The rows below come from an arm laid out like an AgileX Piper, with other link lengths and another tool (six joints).
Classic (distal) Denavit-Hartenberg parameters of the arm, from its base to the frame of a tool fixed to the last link. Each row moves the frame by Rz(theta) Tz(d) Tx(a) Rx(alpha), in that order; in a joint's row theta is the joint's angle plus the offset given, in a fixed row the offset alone. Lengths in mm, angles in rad.
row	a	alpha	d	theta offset
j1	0	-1.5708	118.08	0
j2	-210.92	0	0	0.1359
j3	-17.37	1.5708	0	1.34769
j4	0	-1.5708	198.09	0
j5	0	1.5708	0	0
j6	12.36	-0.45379	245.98	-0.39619
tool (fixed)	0	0	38.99	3.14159
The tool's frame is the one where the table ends.
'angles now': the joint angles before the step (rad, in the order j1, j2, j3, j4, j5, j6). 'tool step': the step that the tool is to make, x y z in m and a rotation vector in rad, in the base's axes. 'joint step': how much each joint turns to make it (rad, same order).
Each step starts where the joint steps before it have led.
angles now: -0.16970 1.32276 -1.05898 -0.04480 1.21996 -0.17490
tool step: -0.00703 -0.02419 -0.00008 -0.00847 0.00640 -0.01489
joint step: -0.12621 0.00000 -0.00002 0.01040 0.00002 -0.11497
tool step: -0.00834 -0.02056 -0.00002 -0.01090 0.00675 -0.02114
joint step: -0.10353 -0.00001 0.00002 0.00207 -0.00001 -0.08407
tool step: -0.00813 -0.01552 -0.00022 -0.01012 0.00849 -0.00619
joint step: -0.07879 0.00115 0.00000 -0.00002 0.00000 -0.07374
